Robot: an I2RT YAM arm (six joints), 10 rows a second.
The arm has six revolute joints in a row. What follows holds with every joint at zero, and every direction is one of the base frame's. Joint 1 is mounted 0.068 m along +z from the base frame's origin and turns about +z. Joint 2 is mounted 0.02 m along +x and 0.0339 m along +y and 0.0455 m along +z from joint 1 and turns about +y. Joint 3 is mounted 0.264 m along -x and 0.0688 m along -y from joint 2 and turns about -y. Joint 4 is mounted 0.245 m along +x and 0.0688 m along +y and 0.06 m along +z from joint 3 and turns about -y. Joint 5 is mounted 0.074 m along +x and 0.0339 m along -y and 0.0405 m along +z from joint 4 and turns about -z. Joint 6 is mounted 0.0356 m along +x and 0.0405 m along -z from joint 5 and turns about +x. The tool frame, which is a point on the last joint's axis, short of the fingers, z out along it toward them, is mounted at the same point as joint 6; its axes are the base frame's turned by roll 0, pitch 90 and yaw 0 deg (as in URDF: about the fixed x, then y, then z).
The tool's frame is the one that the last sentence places.
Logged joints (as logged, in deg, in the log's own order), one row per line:
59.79, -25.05, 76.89, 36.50, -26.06, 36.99
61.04, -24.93, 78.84, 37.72, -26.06, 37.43
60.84, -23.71, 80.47, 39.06, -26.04, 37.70
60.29, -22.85, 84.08, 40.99, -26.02, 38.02
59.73, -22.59, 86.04, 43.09, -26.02, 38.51
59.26, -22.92, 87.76, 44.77, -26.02, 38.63
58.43, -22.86, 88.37, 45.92, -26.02, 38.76
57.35, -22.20, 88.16, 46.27, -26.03, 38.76
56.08, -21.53, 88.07, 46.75, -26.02, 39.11
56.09, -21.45, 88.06, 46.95, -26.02, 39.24
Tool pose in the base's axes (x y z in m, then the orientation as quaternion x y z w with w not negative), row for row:
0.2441, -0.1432, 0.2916, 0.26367, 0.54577, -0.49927, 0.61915
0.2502, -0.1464, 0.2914, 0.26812, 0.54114, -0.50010, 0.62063
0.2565, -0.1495, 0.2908, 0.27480, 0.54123, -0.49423, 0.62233
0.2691, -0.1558, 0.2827, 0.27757, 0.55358, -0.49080, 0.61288
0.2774, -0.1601, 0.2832, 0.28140, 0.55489, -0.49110, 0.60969
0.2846, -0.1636, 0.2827, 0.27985, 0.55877, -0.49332, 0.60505
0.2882, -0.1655, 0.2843, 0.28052, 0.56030, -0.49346, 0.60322
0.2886, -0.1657, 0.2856, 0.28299, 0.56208, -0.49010, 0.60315
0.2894, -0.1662, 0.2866, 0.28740, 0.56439, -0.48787, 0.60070
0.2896, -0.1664, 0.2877, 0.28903, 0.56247, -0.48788, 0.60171
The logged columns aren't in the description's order. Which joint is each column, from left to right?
Columns, left to right: joint 4, joint 6, joint 2, joint 3, joint 1, joint 5.
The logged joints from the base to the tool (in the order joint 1, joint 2, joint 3, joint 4, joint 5, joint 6), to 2 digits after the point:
-26.06, 76.89, 36.50, 59.79, 36.99, -25.05
-26.06, 78.84, 37.72, 61.04, 37.43, -24.93
-26.04, 80.47, 39.06, 60.84, 37.70, -23.71
-26.02, 84.08, 40.99, 60.29, 38.02, -22.85
-26.02, 86.04, 43.09, 59.73, 38.51, -22.59
-26.02, 87.76, 44.77, 59.26, 38.63, -22.92
-26.02, 88.37, 45.92, 58.43, 38.76, -22.86
-26.03, 88.16, 46.27, 57.35, 38.76, -22.20
-26.02, 88.07, 46.75, 56.08, 39.11, -21.53
-26.02, 88.06, 46.95, 56.09, 39.24, -21.45

